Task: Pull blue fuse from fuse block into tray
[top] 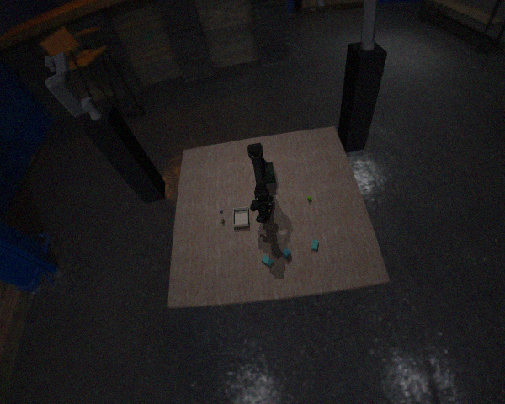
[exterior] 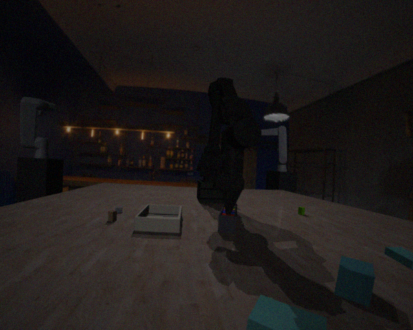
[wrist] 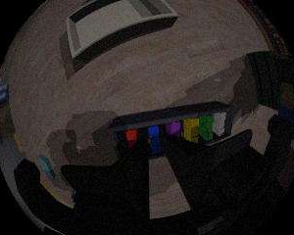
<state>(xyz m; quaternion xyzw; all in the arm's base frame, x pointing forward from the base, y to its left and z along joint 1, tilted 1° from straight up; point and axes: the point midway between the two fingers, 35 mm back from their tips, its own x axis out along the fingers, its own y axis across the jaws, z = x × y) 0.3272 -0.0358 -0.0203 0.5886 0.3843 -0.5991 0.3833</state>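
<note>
The blue fuse lies 1 cm below my gripper tip. Also, from my gripper tip: white tray (16 cm to the right, 5 cm behind, 3 cm below).
</note>
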